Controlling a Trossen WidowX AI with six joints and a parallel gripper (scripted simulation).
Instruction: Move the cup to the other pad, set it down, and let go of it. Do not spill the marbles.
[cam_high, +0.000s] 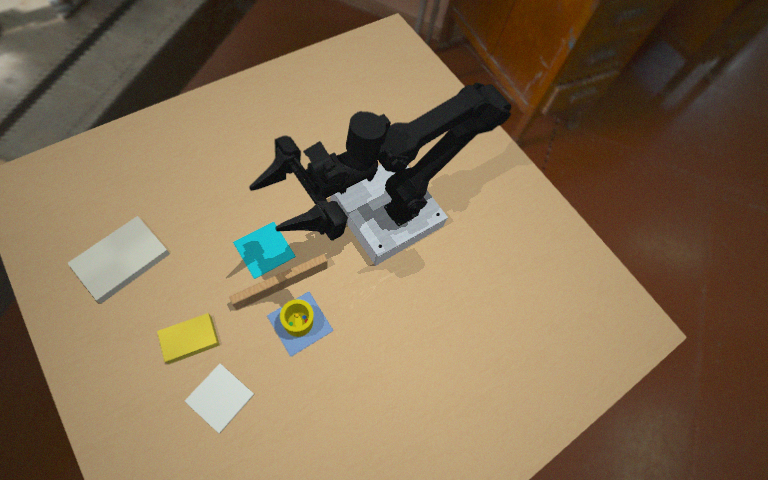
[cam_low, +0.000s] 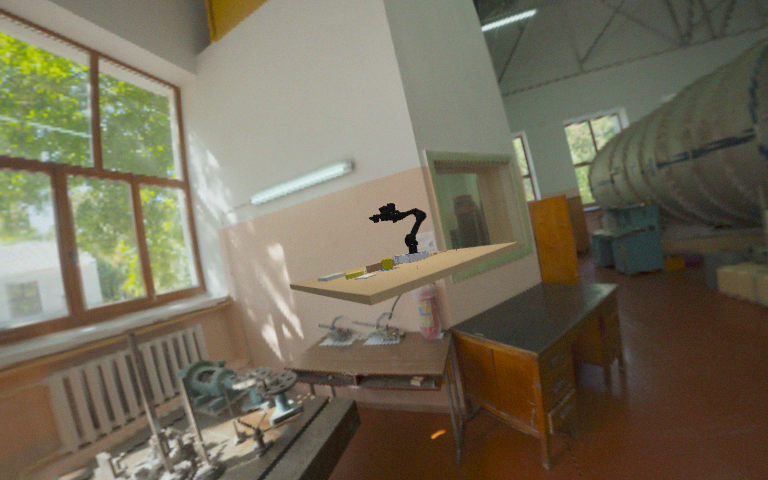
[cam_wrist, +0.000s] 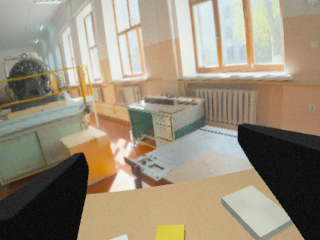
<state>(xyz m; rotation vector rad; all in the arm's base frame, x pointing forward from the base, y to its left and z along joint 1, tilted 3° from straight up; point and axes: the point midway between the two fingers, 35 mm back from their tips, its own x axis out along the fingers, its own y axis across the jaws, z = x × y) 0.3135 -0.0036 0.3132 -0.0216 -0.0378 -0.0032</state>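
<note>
Now: gripper tip 10 mm short of the cup, 90 mm to the right of it and 350 mm above it. From my gripper tip the other things lie so: thin wooden bar 10 mm to the right, 370 mm below; then red marble 100 mm to the left, 370 mm below; then blue pad 10 mm ahead, 90 mm to the left, 390 mm below.
</note>
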